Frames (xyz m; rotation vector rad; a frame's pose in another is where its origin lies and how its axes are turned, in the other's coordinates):
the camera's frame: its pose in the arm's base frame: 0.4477 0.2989 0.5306 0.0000 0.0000 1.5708
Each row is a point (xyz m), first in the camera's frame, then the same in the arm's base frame.
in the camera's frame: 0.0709 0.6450 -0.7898
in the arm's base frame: -0.1973 0.3698 -0.2592
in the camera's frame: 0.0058 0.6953 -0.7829
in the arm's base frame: -0.2476 0.3047 -0.2523
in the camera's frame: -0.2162 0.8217 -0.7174
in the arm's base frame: -0.3740 0.0827 -0.1868
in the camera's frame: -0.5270 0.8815 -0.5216
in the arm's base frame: -0.4338 -0.2281 0.0090
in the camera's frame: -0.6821 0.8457 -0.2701
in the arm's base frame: -0.3980 -0.3832 0.2605
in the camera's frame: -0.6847 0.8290 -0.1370
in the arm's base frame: -0.3813 -0.3858 0.3936
